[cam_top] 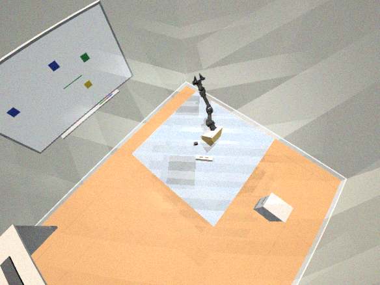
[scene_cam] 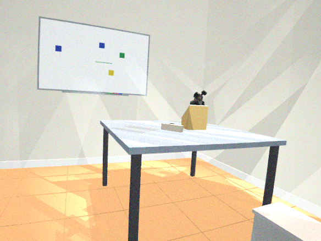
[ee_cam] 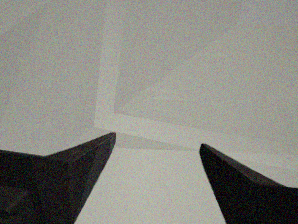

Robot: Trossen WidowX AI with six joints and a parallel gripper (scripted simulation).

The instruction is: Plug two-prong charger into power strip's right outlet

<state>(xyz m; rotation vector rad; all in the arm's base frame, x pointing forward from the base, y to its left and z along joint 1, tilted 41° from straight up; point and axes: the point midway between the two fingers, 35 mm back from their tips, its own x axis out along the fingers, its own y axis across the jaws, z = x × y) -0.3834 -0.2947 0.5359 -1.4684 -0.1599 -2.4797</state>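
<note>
Now: the two-prong charger 66 cm ahead of my gripper tip, 50 cm to the left of it and 36 cm below it.
</note>
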